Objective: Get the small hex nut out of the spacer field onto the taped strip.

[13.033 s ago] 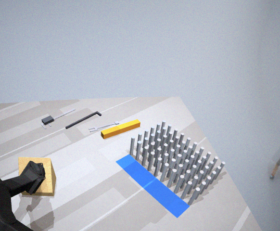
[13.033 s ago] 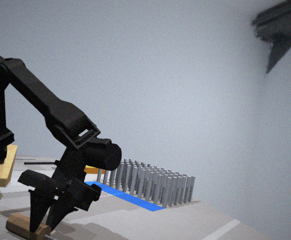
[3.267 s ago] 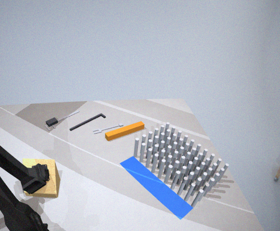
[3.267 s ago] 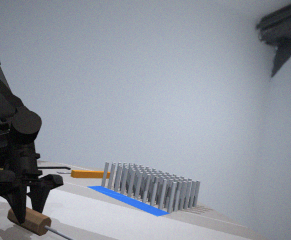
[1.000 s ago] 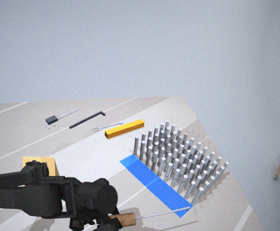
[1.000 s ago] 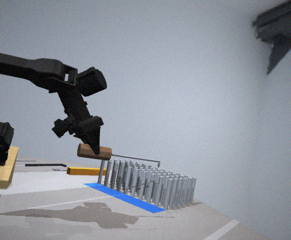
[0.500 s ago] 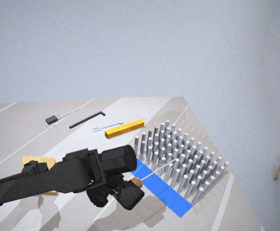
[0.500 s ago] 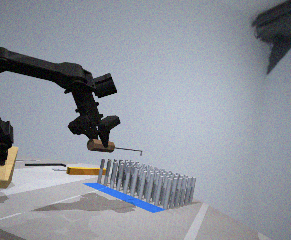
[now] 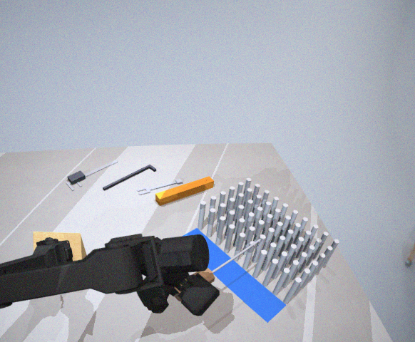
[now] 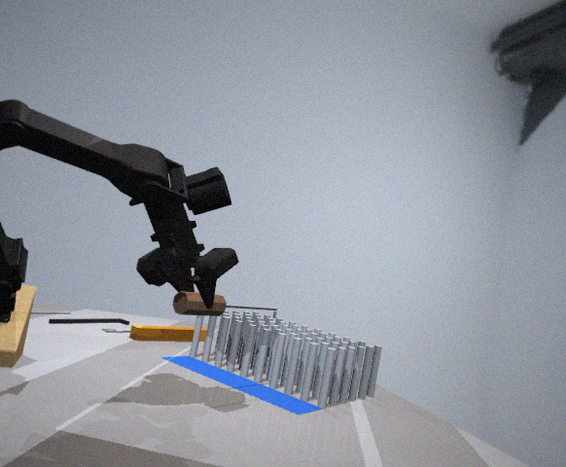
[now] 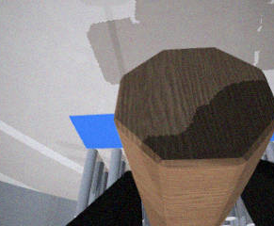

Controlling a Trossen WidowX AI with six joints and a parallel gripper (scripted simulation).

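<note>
Now: gripper tip 150 mm above the blue taped strip, 130 mm short of it and 120 mm to the right of it. The rest, counted from my gripper tip: wooden-handled tool 90 mm ahead, 50 mm to the left; red cube 350 mm to the right, 230 mm behind, 150 mm below; orange bar 470 mm to the left, 140 mm below, 70 mm ahead.
</note>
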